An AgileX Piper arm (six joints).
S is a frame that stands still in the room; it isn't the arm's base.
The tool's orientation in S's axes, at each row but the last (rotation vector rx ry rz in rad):
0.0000, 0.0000, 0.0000
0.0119, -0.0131, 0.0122
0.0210, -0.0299, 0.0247
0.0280, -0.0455, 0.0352
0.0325, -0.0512, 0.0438
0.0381, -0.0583, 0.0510
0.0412, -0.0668, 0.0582
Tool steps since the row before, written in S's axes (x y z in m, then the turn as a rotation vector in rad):
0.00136, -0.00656, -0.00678, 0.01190, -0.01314, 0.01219
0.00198, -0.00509, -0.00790, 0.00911, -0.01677, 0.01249
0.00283, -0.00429, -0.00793, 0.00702, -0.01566, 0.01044
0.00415, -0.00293, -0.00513, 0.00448, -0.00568, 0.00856
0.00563, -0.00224, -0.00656, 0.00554, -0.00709, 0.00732
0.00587, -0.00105, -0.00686, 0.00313, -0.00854, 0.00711
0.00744, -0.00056, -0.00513, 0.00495, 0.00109, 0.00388
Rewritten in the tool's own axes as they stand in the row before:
0.00136, -0.00656, -0.00678, 0.01190, -0.01314, 0.01219
0.00181, -0.00521, -0.00786, 0.00907, -0.01673, 0.01257
0.00248, -0.00452, -0.00792, 0.00695, -0.01561, 0.01056
0.00381, -0.00322, -0.00523, 0.00467, -0.00560, 0.00851
0.00518, -0.00269, -0.00676, 0.00560, -0.00710, 0.00727
0.00539, -0.00160, -0.00714, 0.00312, -0.00843, 0.00725
0.00703, -0.00120, -0.00558, 0.00526, 0.00094, 0.00350

